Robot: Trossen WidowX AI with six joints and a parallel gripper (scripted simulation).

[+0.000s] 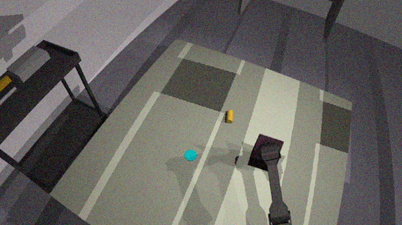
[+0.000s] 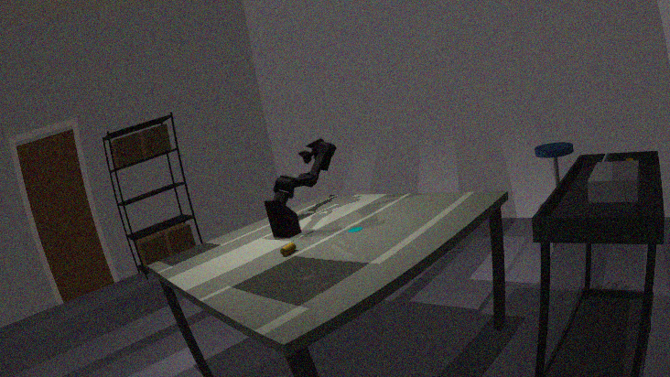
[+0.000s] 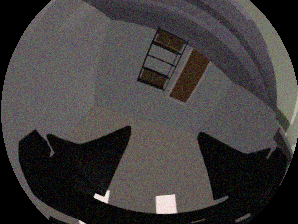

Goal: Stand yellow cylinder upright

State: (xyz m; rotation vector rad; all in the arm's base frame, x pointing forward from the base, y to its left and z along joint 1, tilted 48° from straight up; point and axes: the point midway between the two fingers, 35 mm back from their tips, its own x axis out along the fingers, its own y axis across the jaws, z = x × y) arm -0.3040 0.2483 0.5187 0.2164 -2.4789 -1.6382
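The yellow tall cylinder lies 57 cm ahead of my gripper tip, 73 cm to the right of it and 30 cm below it. From my gripper tip the other things lie so: cyan circle: 68 cm ahead, 45 cm to the right, 31 cm below.
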